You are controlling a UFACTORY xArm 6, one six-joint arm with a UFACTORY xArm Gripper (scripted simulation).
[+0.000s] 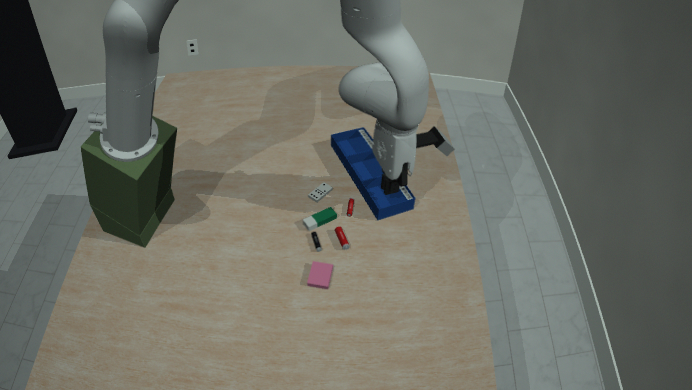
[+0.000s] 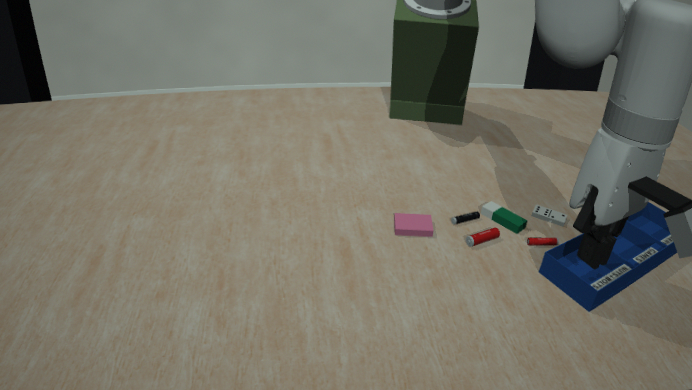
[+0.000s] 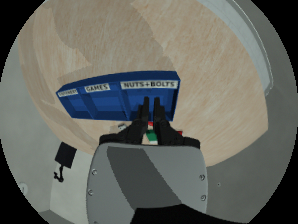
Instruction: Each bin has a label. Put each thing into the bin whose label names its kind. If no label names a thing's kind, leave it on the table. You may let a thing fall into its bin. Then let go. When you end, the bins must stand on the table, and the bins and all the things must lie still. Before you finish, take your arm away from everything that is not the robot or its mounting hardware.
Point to a blue bin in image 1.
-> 365,164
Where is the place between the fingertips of my gripper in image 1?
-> At 389,190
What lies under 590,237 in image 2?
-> My gripper.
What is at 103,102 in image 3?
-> A blue bin.
